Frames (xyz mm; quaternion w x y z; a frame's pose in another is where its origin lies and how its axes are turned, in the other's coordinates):
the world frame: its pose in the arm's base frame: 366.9 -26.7 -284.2 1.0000 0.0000 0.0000 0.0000
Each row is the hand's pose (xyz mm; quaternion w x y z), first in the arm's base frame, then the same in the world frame.
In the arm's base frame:
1: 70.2 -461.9 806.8 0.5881 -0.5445 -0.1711 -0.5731
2: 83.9 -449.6 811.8 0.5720 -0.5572 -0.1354 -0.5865
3: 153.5 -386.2 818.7 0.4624 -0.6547 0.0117 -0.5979
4: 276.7 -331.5 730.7 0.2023 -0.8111 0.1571 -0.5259
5: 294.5 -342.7 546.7 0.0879 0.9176 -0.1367 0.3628
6: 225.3 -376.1 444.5 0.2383 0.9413 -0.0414 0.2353
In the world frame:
1: -296.7 -435.2 1091.0 0.5881 -0.5445 -0.1711 -0.5731
2: -283.0 -422.9 1096.0 0.5720 -0.5572 -0.1354 -0.5865
3: -213.4 -359.5 1102.9 0.4624 -0.6547 0.0117 -0.5979
4: -90.2 -304.8 1014.9 0.2023 -0.8111 0.1571 -0.5259
5: -72.4 -316.0 830.9 0.0879 0.9176 -0.1367 0.3628
6: -141.6 -349.4 728.7 0.2383 0.9413 -0.0414 0.2353

